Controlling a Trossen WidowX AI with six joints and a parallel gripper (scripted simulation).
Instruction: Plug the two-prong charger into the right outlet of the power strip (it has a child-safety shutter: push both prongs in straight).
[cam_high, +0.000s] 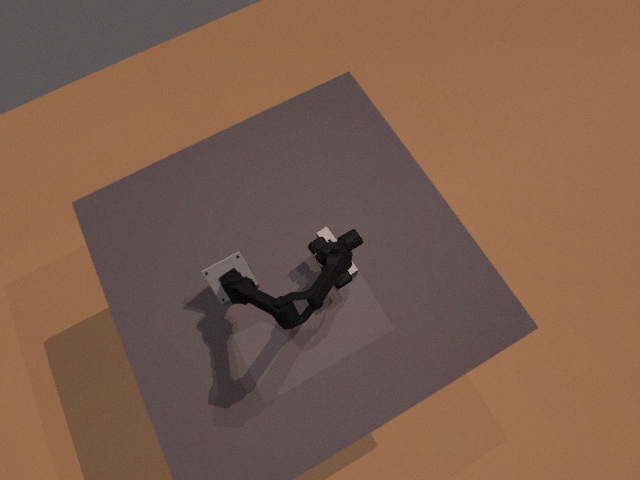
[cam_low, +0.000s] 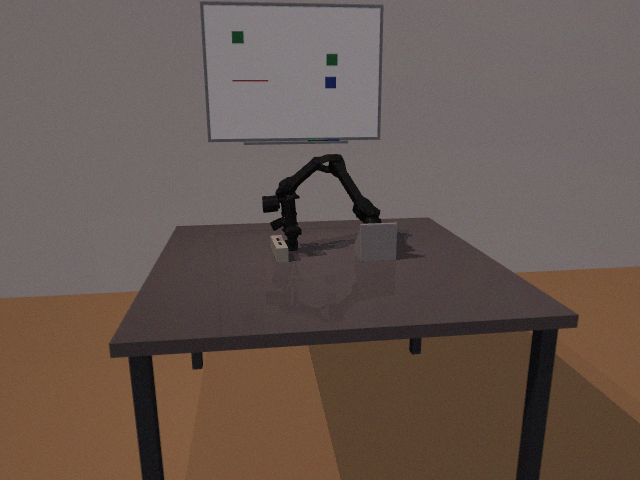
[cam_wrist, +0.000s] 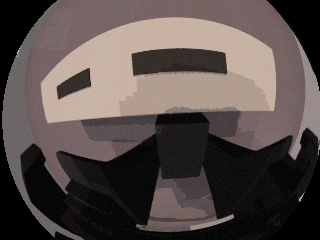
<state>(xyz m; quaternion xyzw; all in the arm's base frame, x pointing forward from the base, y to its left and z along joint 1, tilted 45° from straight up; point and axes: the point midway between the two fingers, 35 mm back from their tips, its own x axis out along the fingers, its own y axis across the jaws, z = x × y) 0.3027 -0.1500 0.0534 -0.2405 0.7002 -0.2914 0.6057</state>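
My gripper tip is 20 mm short of the two-prong charger and 10 mm below it.
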